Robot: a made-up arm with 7 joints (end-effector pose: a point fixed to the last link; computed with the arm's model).
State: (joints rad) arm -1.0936 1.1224 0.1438 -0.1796 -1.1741 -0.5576 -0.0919
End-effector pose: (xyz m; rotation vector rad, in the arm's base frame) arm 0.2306 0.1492 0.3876 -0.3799 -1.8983 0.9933
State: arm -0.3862 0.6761 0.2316 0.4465 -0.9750 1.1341 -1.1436
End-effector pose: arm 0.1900 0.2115 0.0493 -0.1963 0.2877 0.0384
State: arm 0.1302 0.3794 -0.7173 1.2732 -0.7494 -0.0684 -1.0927
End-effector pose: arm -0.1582 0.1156 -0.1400 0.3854 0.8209 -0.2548
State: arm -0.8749 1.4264 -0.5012 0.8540 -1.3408 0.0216 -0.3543
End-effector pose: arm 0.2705 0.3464 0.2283 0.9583 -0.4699 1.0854
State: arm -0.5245 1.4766 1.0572 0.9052 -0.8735 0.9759 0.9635
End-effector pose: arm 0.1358 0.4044 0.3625 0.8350 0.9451 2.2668
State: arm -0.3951 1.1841 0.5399 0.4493 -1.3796 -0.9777 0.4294
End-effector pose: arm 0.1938 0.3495 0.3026 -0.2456 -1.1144 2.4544
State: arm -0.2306 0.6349 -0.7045 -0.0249 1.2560 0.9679 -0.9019
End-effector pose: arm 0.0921 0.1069 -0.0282 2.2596 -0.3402 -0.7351
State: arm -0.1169 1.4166 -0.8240 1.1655 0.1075 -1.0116 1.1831
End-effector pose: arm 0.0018 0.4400 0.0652 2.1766 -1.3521 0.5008
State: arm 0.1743 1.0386 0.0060 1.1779 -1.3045 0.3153 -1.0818
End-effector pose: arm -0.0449 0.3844 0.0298 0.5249 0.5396 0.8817
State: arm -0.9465 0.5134 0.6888 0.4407 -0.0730 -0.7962 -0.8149
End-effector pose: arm 0.3388 0.2163 0.2202 0.7899 -1.8500 0.9817
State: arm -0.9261 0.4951 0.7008 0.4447 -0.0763 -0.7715 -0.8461
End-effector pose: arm 0.3372 0.2168 0.2086 0.7880 -1.7980 0.9525
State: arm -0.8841 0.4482 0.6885 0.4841 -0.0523 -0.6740 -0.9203
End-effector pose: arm 0.3401 0.2084 0.1740 0.7793 -1.6164 0.8118
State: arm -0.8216 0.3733 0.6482 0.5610 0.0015 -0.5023 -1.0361
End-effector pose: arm 0.3402 0.1874 0.1157 0.7268 -1.3075 0.5621
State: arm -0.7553 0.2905 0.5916 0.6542 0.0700 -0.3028 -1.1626
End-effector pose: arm 0.3287 0.1566 0.0515 0.6183 -0.9581 0.2849
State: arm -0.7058 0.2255 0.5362 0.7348 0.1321 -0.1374 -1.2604
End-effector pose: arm 0.3105 0.1273 0.0037 0.5048 -0.6739 0.0681
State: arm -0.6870 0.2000 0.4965 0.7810 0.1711 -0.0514 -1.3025
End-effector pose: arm 0.2999 0.1120 -0.0170 0.4554 -0.5283 -0.0443
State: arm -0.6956 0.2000 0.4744 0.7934 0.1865 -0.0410 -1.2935
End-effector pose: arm 0.3020 0.1072 -0.0176 0.4682 -0.5120 -0.0700
